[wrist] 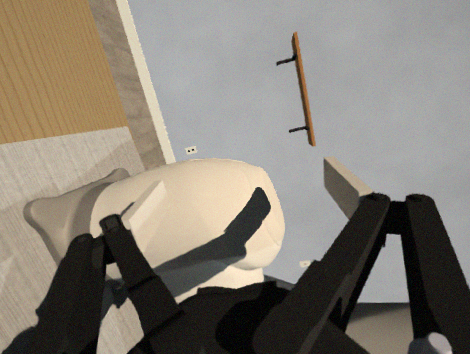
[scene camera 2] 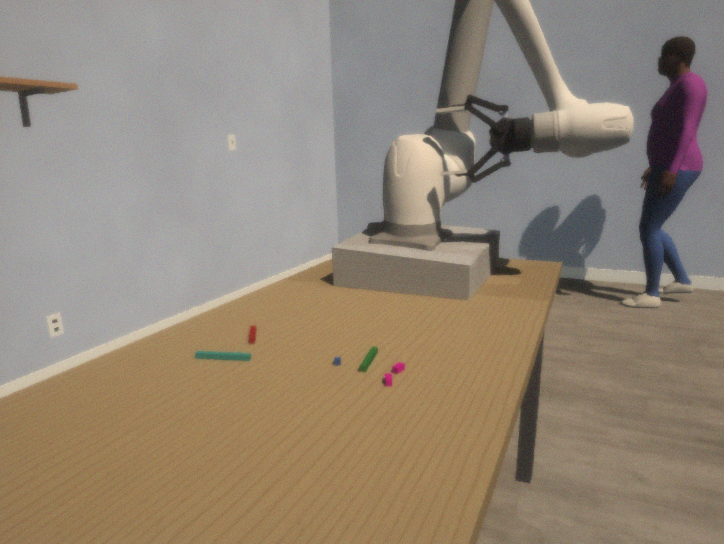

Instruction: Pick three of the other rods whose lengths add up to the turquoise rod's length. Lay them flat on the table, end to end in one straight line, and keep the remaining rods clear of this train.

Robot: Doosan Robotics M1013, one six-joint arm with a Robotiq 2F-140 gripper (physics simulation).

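Frame: origin at the arm's base, x ahead, y left, z up, level; millimetres.
Where they show: gripper, fingertip midpoint: (wrist: pixel 242 183) (scene camera 2: pixel 439 142); arm's base, origin of the base link: (scene camera 2: pixel 411 238).
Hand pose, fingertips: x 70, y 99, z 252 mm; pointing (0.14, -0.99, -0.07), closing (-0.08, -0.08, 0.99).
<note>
Each offset is from my fingertips to the top centre of the thing. Level surfaces: height alone.
In the scene view the turquoise rod @[dx +573, dy -204, dz -348 mm] (scene camera 2: pixel 222 355) lies flat at the left on the table. A red rod @[dx +470, dy -221, dz -348 mm] (scene camera 2: pixel 252 334) lies just behind its right end. A small blue rod @[dx +512, dy -9, dz -348 mm] (scene camera 2: pixel 337 361) lies near the middle. A longer green rod @[dx +482, dy +35, dz -348 mm] (scene camera 2: pixel 368 359) lies to the right of the blue one. Two short magenta rods @[dx +496, dy +93, dz -348 mm] (scene camera 2: pixel 398 367) @[dx +539, dy +95, dz -348 mm] (scene camera 2: pixel 388 380) lie close together, right of the green rod, and are turned differently. My gripper (scene camera 2: pixel 443 141) (wrist: pixel 242 183) is wide open and empty. It points sideways, high above the far end of the table, far from the rods. The rods do not show in the wrist view.
The wooden table @[dz -358 mm] (scene camera 2: pixel 263 456) (wrist: pixel 45 65) carries the grey base block (scene camera 2: pixel 403 273) (wrist: pixel 30 170) at its far end. A wall shelf (scene camera 2: pixel 35 85) (wrist: pixel 304 90) hangs at the left. A person (scene camera 2: pixel 673 128) stands on the floor behind the table's right side.
</note>
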